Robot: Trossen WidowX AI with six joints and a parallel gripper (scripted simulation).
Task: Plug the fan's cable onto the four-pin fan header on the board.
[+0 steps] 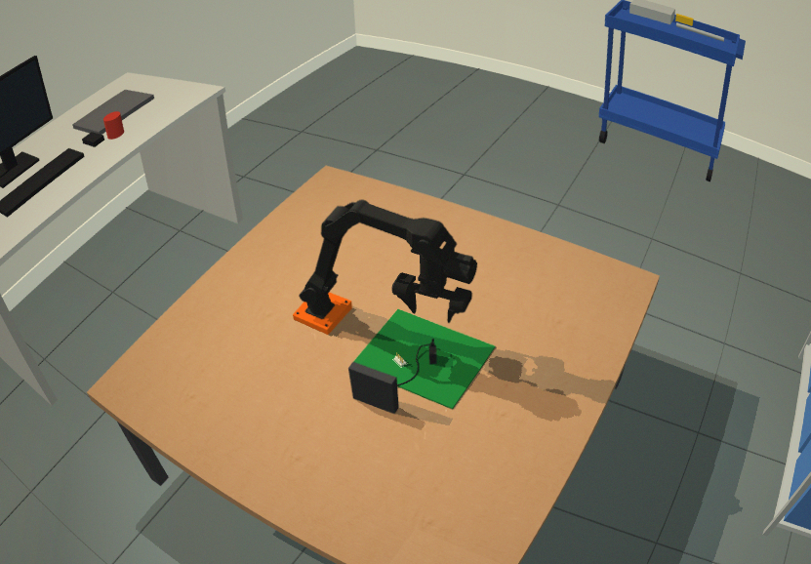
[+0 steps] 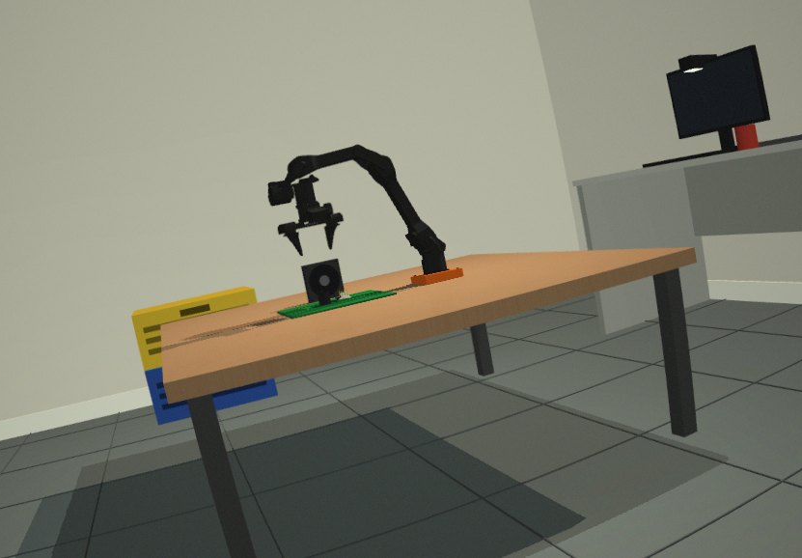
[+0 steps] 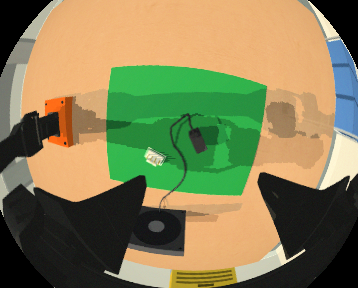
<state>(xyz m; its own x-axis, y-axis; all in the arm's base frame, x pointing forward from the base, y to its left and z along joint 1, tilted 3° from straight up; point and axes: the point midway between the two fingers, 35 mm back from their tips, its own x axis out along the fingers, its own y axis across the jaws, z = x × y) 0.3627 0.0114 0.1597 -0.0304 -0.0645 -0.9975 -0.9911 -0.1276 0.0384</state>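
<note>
My gripper tip is 13 cm above the black fan plug. The rest, counted from my gripper tip: white four-pin fan header: 7 cm behind, 5 cm to the right, 16 cm below; green board: 2 cm behind, 17 cm below; black fan: 5 cm behind, 19 cm to the right, 10 cm below.
</note>
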